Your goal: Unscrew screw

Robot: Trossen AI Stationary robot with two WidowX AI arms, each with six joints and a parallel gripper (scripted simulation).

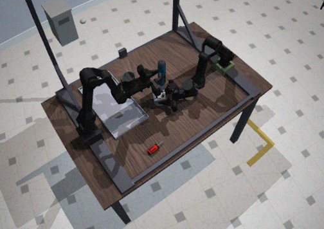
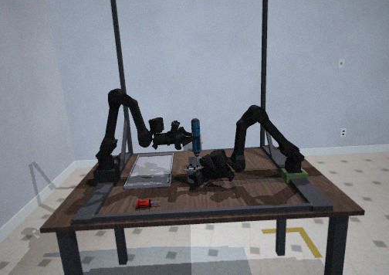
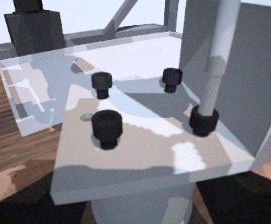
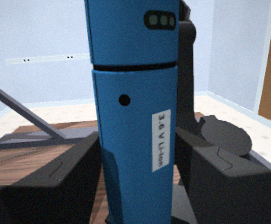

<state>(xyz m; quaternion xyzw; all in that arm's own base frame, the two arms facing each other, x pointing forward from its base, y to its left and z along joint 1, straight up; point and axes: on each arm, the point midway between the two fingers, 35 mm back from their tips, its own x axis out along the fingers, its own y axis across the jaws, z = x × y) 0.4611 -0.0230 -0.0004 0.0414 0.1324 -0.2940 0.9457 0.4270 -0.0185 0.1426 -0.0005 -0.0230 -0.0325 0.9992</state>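
Now: the grey cylinder 1 cm behind my left hand, 2 cm to the right of it and 1 cm below it. Also, from my left hand: dark frame rail: 29 cm ahead, 3 cm to the left, 3 cm below; screw: 1 cm ahead, 1 cm to the right, 3 cm above; bracket: 1 cm behind, 2 cm to the right, 3 cm above.
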